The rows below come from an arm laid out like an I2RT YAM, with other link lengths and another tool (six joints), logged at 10 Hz.
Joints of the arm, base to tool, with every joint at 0 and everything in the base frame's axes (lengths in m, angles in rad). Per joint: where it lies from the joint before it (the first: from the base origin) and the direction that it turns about. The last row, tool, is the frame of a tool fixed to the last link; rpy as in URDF.
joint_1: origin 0 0 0.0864 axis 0 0 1
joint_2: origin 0.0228 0.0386 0.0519 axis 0 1 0
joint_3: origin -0.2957 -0.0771 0 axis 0 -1 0
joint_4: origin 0.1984 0.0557 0.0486 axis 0 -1 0
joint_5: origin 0.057 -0.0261 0.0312 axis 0 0 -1
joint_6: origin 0.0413 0 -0.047 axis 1 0 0
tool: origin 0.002 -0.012 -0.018 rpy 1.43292 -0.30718 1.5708
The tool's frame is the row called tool.
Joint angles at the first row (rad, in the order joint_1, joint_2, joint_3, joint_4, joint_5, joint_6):
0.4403, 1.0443, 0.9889, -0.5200, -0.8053, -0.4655
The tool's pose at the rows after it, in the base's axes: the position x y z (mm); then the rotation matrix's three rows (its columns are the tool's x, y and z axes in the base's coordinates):
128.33, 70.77, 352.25; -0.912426, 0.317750, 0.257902; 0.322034, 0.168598, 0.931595; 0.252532, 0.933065, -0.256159
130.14, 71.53, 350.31; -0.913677, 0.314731, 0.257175; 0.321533, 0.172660, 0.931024; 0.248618, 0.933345, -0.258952
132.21, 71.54, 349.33; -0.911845, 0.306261, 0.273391; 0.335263, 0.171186, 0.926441; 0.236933, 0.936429, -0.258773
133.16, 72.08, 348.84; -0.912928, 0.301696, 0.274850; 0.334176, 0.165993, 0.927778; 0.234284, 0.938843, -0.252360
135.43, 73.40, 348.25; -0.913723, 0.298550, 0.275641; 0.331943, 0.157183, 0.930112; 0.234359, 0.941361, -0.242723
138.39, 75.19, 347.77; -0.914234, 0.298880, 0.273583; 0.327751, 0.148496, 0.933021; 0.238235, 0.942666, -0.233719
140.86, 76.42, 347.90; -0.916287, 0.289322, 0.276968; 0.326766, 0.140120, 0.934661; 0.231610, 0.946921, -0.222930
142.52, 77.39, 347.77; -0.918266, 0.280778, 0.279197; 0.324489, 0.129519, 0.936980; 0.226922, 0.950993, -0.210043
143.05, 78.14, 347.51; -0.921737, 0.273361, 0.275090; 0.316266, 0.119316, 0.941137; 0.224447, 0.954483, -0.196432
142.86, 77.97, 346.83; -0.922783, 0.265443, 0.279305; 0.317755, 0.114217, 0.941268; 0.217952, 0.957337, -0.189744
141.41, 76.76, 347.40; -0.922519, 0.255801, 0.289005; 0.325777, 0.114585, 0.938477; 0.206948, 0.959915, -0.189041
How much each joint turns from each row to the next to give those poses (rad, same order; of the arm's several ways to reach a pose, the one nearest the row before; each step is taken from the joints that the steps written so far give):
-0.0003, 0.0060, -0.0069, 0.0018, -0.0038, -0.0131
0.0002, 0.0065, -0.0068, 0.0095, 0.0014, -0.0068
-0.0015, 0.0024, -0.0068, 0.0189, 0.0149, 0.0007
0.0000, 0.0010, -0.0052, 0.0156, -0.0013, 0.0036
0.0000, 0.0058, -0.0056, 0.0244, -0.0038, 0.0085
0.0001, 0.0100, -0.0028, 0.0234, -0.0066, 0.0098
-0.0001, 0.0054, -0.0033, 0.0252, -0.0008, 0.0049
-0.0001, 0.0021, -0.0064, 0.0271, -0.0029, 0.0079
0.0001, -0.0010, -0.0076, 0.0229, -0.0091, 0.0064
0.0000, -0.0044, -0.0088, 0.0159, 0.0022, 0.0025
0.0000, -0.0091, -0.0021, -0.0006, 0.0104, -0.0036

